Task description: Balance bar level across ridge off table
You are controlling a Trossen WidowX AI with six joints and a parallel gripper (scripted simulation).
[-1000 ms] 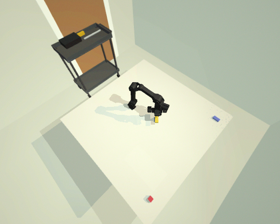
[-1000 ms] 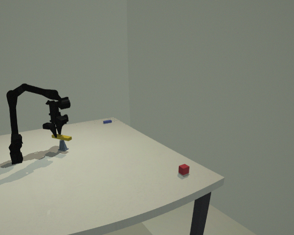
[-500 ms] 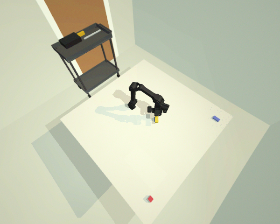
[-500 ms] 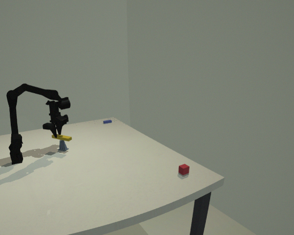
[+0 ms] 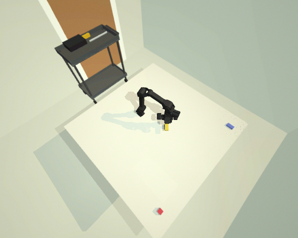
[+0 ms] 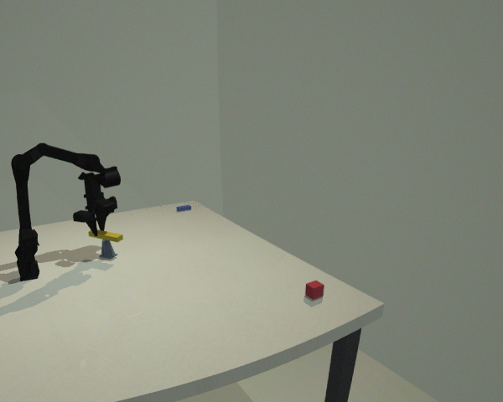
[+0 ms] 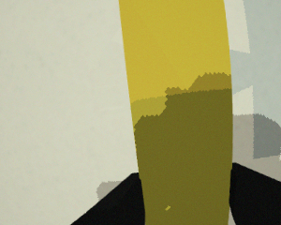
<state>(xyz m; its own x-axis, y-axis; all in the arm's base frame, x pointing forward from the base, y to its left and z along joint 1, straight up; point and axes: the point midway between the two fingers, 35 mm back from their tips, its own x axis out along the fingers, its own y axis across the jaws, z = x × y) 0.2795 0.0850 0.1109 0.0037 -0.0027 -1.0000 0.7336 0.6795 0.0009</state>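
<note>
My gripper tip is 20 mm short of the yellow bar and 20 mm to the left of it. The rest, counted from my gripper tip: red cube 460 mm ahead, 580 mm to the right, 60 mm below; blue block 460 mm ahead, 420 mm to the left, 70 mm below.
</note>
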